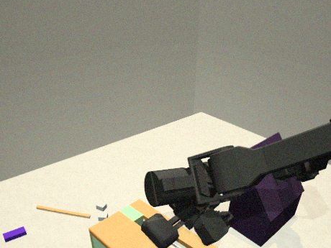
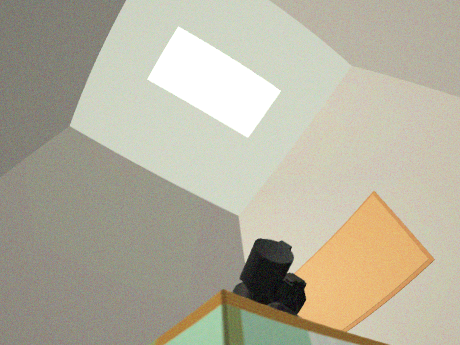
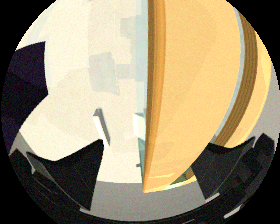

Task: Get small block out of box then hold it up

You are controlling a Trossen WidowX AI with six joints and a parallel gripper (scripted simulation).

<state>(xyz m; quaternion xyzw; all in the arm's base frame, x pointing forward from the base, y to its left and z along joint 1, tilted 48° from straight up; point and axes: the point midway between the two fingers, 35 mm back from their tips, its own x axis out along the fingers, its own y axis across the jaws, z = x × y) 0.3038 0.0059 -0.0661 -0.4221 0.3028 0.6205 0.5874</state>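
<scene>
Right now my gripper tip is 50 mm short of the block and 10 mm to the left of it. The rest, counted from my gripper tip: box (90 mm to the left, 30 mm below, 20 mm ahead); orange stick (300 mm to the right, 150 mm ahead, 90 mm below).
</scene>
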